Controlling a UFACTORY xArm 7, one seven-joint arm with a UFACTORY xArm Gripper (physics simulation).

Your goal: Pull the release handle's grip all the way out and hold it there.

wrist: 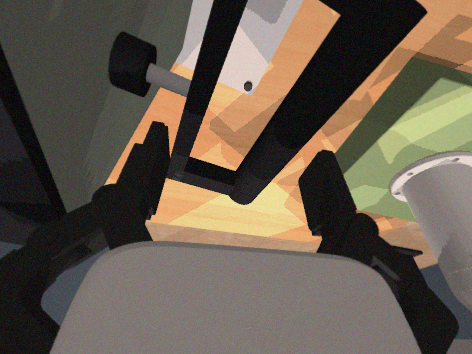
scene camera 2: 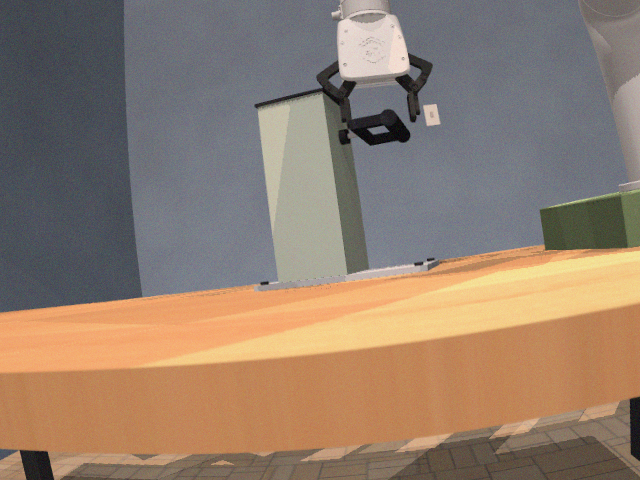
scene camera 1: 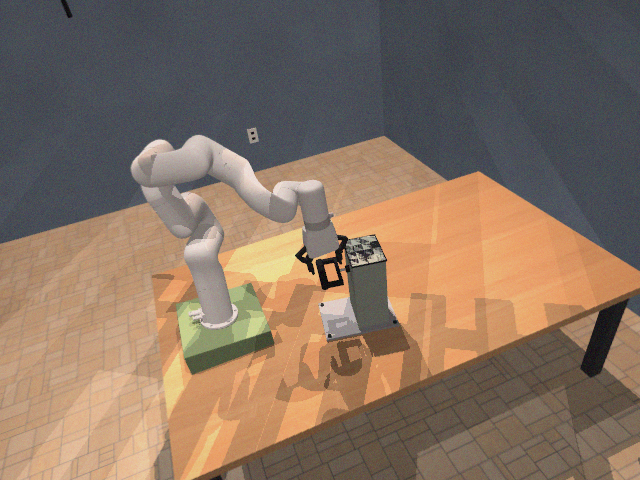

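Note:
The release handle is a black rectangular frame with a thick outer grip bar. A short grey rod joins its inner bar to a black collar on the side of a grey-green post. A short length of rod shows between collar and frame. My gripper is open and points down, its fingertips close above the frame. In the wrist view the frame's near end lies between the fingers, the left finger beside the inner bar and the right finger apart from the grip bar.
The post stands on a light grey base plate bolted at its corners. The post's patterned top is close beside the gripper. The arm's green base block sits on the wooden table.

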